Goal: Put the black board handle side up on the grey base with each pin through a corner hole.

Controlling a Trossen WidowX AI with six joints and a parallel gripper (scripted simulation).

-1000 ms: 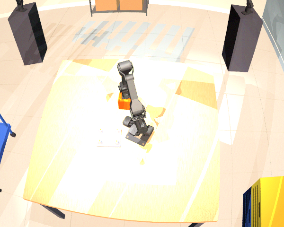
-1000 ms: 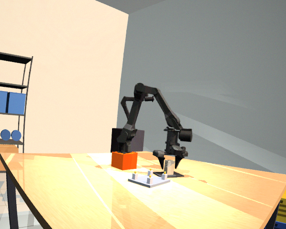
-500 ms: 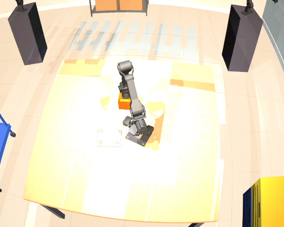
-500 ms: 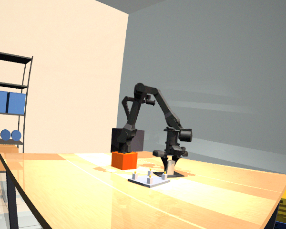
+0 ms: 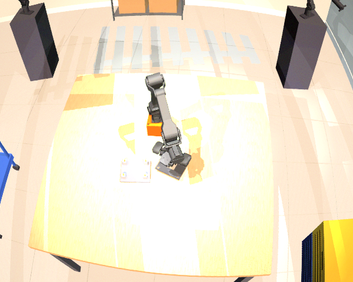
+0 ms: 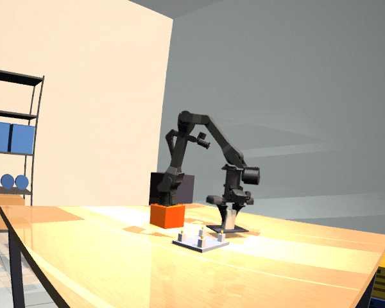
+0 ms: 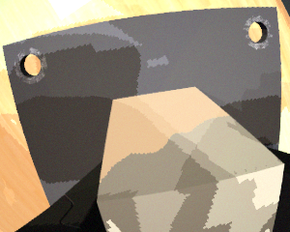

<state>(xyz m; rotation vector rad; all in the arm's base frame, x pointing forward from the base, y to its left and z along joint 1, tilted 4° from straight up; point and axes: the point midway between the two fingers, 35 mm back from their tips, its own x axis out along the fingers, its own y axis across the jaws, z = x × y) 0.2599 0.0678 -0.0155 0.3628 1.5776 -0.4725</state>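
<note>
Now: gripper tip 1 cm short of the grey base, 19 cm to the left of it and 5 cm above it. Also, from my gripper tip: black board: 1 cm below.
</note>
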